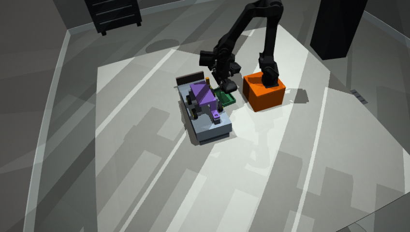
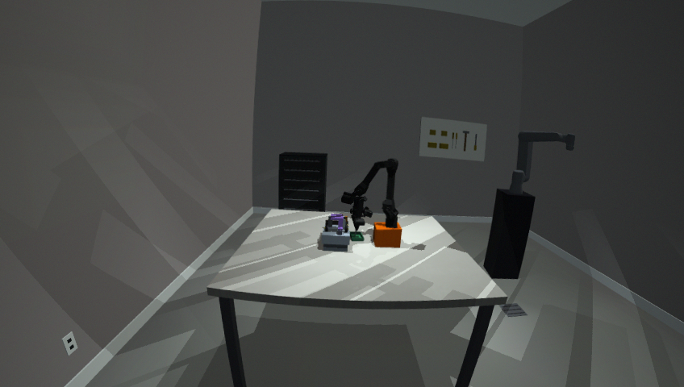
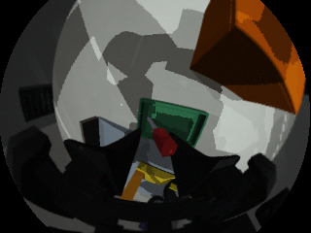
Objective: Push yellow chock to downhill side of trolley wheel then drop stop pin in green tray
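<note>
Now: gripper tip 1 cm past the green tray, 2 cm to the right of it and 6 cm above it. From my gripper tip the other things lie so: yellow chock 6 cm ahead, 3 cm to the left, 3 cm above; grey ramp 10 cm ahead, 12 cm to the left; red-headed stop pin right at my gripper tip.
</note>
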